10 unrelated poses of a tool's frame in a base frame.
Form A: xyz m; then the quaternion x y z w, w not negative.
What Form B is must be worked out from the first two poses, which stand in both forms.
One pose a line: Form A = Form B
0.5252 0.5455 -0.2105 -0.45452 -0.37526 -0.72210 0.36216 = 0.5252 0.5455 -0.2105 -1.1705 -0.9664 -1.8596
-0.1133 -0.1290 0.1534 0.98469 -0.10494 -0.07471 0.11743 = -0.1133 -0.1290 0.1534 2.8816 -0.3071 -0.2186
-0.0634 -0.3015 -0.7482 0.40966 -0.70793 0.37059 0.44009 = -0.0634 -0.3015 -0.7482 1.0174 -1.7582 0.9204
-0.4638 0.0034 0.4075 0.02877 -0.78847 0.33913 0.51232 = -0.4638 0.0034 0.4075 0.0692 -1.8967 0.8158
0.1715 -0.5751 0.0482 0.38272 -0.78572 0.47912 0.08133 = 0.1715 -0.5751 0.0482 1.1438 -2.3482 1.4319
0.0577 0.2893 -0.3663 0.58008 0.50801 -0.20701 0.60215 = 0.0577 0.2893 -0.3663 1.3436 1.1766 -0.4795
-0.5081 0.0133 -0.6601 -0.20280 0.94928 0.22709 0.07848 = -0.5081 0.0133 -0.6601 -0.6071 2.8419 0.6798
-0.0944 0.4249 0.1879 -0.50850 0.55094 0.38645 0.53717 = -0.0944 0.4249 0.1879 -1.2102 1.3112 0.9197
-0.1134 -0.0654 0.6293 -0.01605 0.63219 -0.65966 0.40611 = -0.1134 -0.0654 0.6293 -0.0405 1.5948 -1.6641
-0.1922 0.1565 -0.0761 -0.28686 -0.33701 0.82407 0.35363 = -0.1922 0.1565 -0.0761 -0.7418 -0.8714 2.1308
